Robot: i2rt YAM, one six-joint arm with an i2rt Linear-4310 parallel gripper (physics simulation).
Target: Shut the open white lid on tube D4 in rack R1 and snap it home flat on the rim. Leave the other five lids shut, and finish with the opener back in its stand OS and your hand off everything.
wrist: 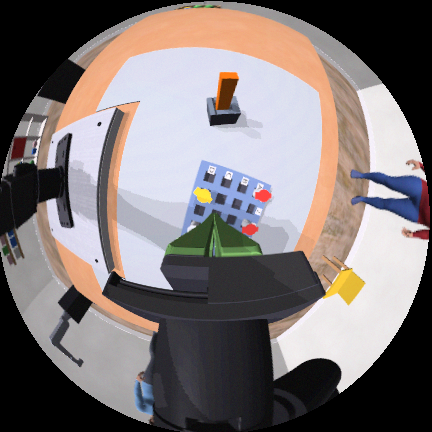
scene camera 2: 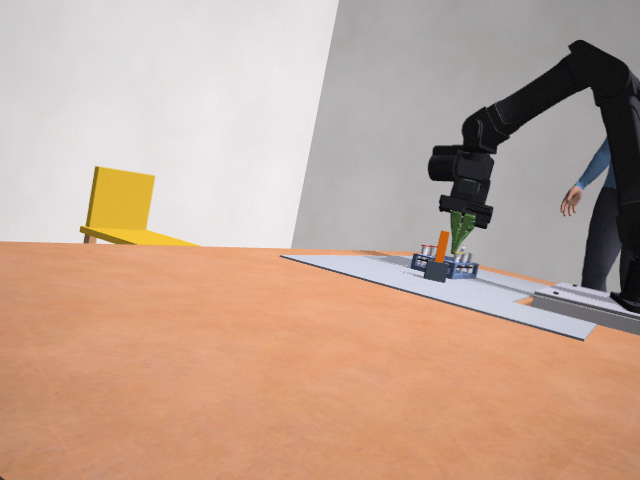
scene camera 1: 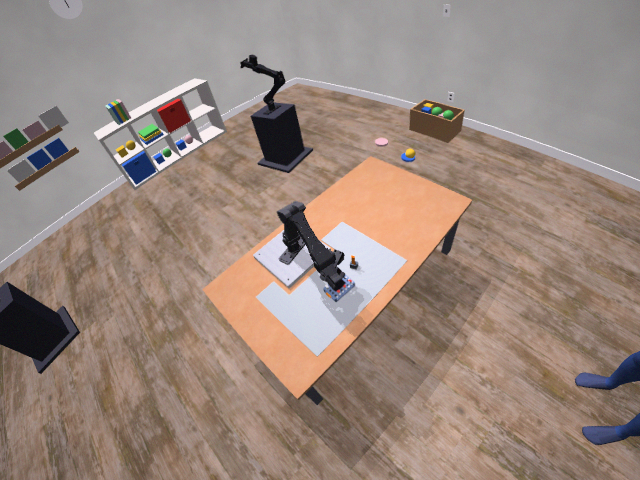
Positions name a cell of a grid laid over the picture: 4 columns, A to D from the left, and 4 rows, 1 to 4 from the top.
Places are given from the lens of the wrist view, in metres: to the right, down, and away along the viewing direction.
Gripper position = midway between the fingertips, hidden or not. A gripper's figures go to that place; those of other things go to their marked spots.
my gripper (wrist: B3): 0.00, 0.00, 0.13
dark stand (wrist: C2): 0.01, -0.12, 0.11
grey mat (wrist: C2): 0.09, -0.12, 0.14
The marked spots on the grey mat and the dark stand are 0.09 m apart.
